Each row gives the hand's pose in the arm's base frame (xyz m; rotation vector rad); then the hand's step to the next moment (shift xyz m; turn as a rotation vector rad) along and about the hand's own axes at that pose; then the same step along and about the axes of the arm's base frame.
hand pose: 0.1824 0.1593 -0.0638 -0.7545 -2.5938 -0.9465
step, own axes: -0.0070 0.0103 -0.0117 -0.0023 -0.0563 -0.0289
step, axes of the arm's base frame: 0.0125 -0.0037 0.0111 -0.0273 -0.0565 -0.0084
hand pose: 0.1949 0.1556 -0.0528 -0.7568 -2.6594 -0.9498
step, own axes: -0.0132 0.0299 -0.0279 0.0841 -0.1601 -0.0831
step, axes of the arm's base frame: 0.0280 -0.0034 0.0324 -0.1542 -0.1255 0.0098
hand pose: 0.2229 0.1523 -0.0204 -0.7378 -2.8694 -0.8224
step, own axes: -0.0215 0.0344 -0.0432 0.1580 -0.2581 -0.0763
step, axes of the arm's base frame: 0.0321 -0.0059 0.0494 -0.2646 -0.1629 -0.0292
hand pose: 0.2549 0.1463 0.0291 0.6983 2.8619 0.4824
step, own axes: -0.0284 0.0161 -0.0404 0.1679 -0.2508 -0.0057
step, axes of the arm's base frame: 0.0227 -0.0108 0.0455 -0.2544 -0.1330 -0.0935
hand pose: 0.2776 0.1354 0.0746 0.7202 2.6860 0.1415
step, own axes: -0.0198 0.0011 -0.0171 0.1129 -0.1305 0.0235
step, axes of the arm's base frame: 0.0103 -0.0090 0.0223 -0.1434 -0.0563 -0.0813
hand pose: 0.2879 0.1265 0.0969 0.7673 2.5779 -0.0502
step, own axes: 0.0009 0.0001 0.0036 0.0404 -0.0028 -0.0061
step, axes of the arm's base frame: 0.0009 0.0000 -0.0036 -0.0341 0.0193 -0.0121
